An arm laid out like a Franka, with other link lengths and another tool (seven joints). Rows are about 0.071 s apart.
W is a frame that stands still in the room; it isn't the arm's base.
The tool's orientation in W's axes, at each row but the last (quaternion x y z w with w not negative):
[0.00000, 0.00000, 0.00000, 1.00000]
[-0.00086, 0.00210, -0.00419, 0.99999]
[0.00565, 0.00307, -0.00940, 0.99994]
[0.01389, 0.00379, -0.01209, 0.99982]
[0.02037, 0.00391, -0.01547, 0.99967]
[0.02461, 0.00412, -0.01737, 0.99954]
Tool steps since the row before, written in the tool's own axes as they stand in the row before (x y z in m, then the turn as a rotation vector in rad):
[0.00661, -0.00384, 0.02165, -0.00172, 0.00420, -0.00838]
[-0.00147, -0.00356, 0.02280, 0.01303, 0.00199, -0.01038]
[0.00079, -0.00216, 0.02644, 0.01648, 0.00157, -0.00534]
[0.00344, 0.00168, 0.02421, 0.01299, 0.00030, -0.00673]
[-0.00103, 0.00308, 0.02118, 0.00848, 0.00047, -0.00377]
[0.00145, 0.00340, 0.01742, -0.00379, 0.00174, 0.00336]
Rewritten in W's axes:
[0.00661, -0.00384, 0.02165, -0.00172, 0.00420, -0.00838]
[-0.00140, -0.00351, 0.02281, 0.01300, 0.00186, -0.01044]
[0.00091, -0.00247, 0.02641, 0.01647, 0.00132, -0.00542]
[0.00366, 0.00092, 0.02422, 0.01294, 0.00017, -0.00682]
[-0.00078, 0.00224, 0.02130, 0.00846, 0.00036, -0.00382]
[0.00170, 0.00248, 0.01755, -0.00370, 0.00170, 0.00348]

